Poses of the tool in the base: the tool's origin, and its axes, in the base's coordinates. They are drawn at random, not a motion.
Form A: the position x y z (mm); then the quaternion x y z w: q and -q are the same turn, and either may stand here.
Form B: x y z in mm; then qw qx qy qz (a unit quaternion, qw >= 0). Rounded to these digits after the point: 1 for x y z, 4 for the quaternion.
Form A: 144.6, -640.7, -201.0, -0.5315, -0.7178, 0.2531, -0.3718
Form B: 144.6, -640.7, -201.0, 0.3718, 0.5315, 0.7178, -0.2531
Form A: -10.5, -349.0, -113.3, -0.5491, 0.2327, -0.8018, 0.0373
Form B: -10.5, -349.0, -113.3, 0.0373, -0.5491, 0.2327, -0.8018
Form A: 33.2, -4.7, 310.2, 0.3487, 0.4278, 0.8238, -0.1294
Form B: 33.2, -4.7, 310.2, 0.1294, -0.3487, -0.4278, -0.8238
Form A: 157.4, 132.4, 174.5, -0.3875, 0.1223, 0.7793, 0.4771
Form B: 157.4, 132.4, 174.5, 0.4771, -0.3875, 0.1223, 0.7793
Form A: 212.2, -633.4, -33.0, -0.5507, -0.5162, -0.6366, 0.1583
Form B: 212.2, -633.4, -33.0, 0.1583, -0.5507, -0.5162, -0.6366
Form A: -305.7, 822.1, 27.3, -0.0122, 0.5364, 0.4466, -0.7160
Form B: -305.7, 822.1, 27.3, 0.7160, 0.0122, -0.5364, -0.4466
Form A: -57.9, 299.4, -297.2, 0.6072, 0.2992, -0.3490, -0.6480
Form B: -57.9, 299.4, -297.2, 0.6480, -0.6072, -0.2992, 0.3490
